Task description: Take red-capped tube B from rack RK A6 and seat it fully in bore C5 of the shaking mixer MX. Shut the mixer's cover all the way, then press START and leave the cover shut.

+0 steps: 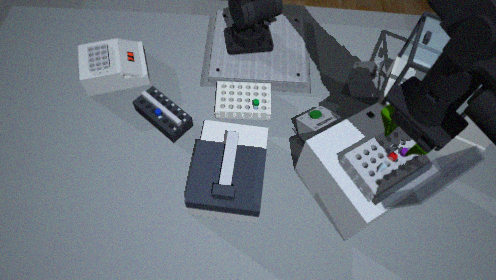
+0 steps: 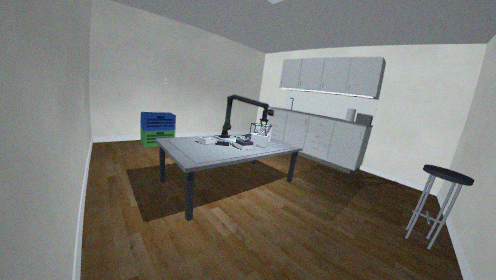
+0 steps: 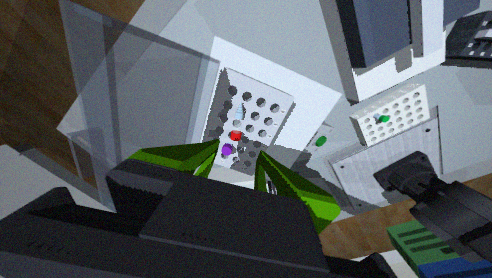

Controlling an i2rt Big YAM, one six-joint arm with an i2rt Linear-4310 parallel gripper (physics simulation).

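Places are measured from the arm's base along level axes (x ahead, y left, z up), in centimetres.
Pixels of known places: gripper, fingertip midpoint: (image 1: pixel 397 144) (image 2: pixel 263 127) (image 3: pixel 238 150); arm's base, origin of the base link: (image 1: pixel 248 41) (image 2: pixel 224 137) (image 3: pixel 399 171).
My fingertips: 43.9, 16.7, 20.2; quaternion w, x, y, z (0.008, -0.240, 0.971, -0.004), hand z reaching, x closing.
For each thing: its top centre in the pictures, then the offset to it from my fingertips, as dx, dy, dz. "spot": a spot on its surface instead.
- red-capped tube, middle of its top: (image 3: pixel 237 124) (image 1: pixel 388 161) +1.4, -0.7, -3.3
- white mixer, surface spot: (image 3: pixel 305 97) (image 1: pixel 328 153) spot: -3.6, -8.6, -8.3
- purple cap, middle of its top: (image 3: pixel 226 151) (image 1: pixel 405 151) -0.1, +3.1, -3.4
- mixer's transparent cover, middle of its top: (image 3: pixel 96 166) (image 1: pixel 450 163) +6.7, +2.9, +5.9
- green button, middle of its top: (image 1: pixel 316 112) (image 3: pixel 322 143) -16.2, -6.3, -14.3
- white rack, middle of its top: (image 1: pixel 243 96) (image 3: pixel 393 118) -25.3, -20.8, -18.7
- green-capped tube, middle of its top: (image 1: pixel 256 101) (image 3: pixel 385 119) -22.0, -18.5, -16.3
- dark-lidded box, middle of its top: (image 1: pixel 229 152) (image 3: pixel 436 11) (image 2: pixel 243 137) -7.7, -26.3, -11.6
- black rack, middle of its top: (image 1: pixel 160 106) -23.7, -39.7, -17.0
- blue cap, middle of its top: (image 1: pixel 157 111) -22.0, -40.2, -16.1
- white device with a red display, middle of its top: (image 1: pixel 109 53) (image 2: pixel 206 136) -38.6, -50.8, -14.8
- framed glass case, surface spot: (image 1: pixel 422 37) spot: -23.1, +14.7, -0.9
- shadowed box, surface spot: (image 1: pixel 362 75) spot: -25.6, +7.5, -15.2
The red-capped tube (image 1: pixel 393 156) (image 3: pixel 235 135) lies over the bored block of the white mixer (image 1: pixel 335 145) (image 3: pixel 305 97), its clear conical tip showing beyond the cap. It is outside the fingers. A purple cap (image 1: pixel 404 151) (image 3: pixel 227 149) is beside it. My gripper (image 1: pixel 398 142) (image 3: pixel 238 150) is part open and empty, above the block near both caps; its height is hard to tell. The mixer's transparent cover (image 3: pixel 145 85) stands open. A green button (image 1: pixel 315 114) (image 3: pixel 321 141) sits on a small box beside the mixer; its label is unreadable. A white rack (image 1: pixel 235 116) holds a green-capped tube (image 1: pixel 256 102) (image 3: pixel 384 119).
A dark-lidded box (image 1: pixel 205 175) stands left of the mixer. A black rack (image 1: pixel 175 131) with a blue cap (image 1: pixel 158 112) and a white device with a red display (image 1: pixel 130 56) are farther left. A framed glass case (image 1: pixel 422 37) stands behind the mixer, near a shadowed box (image 1: pixel 362 75).
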